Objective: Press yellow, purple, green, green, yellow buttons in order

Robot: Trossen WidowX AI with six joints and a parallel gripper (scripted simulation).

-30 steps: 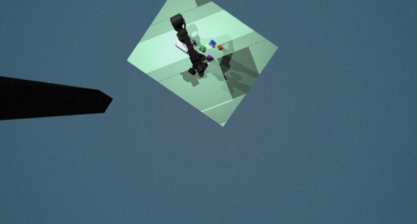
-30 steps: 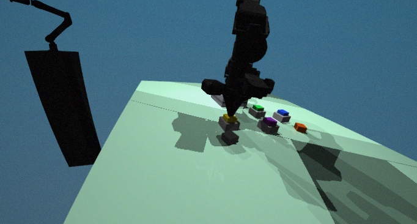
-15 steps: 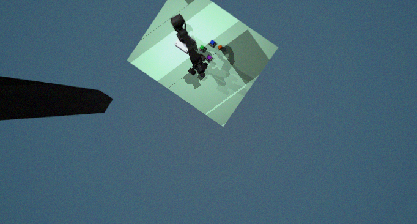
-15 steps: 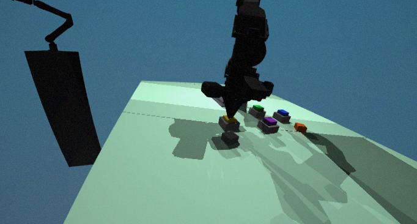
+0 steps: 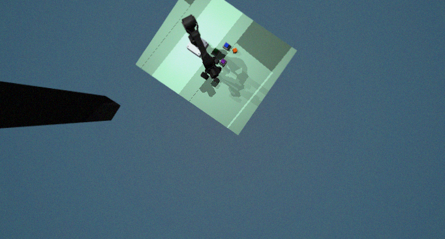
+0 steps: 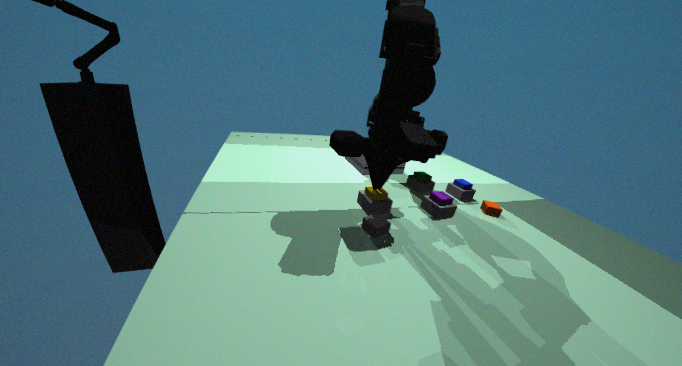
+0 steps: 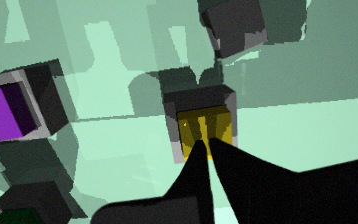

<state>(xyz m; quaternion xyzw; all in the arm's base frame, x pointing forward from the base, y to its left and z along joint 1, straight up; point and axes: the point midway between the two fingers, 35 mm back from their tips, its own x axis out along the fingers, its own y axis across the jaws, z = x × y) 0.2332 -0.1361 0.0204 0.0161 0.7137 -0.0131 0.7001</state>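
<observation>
Now: gripper tip 10 mm above the yellow button. The rest, counted from my gripper tip: purple button 130 mm to the left, 50 mm ahead, 10 mm below; then grey block 70 mm ahead, 30 mm to the right, 30 mm below; then green button 170 mm to the left, 60 mm behind, 10 mm below.
</observation>
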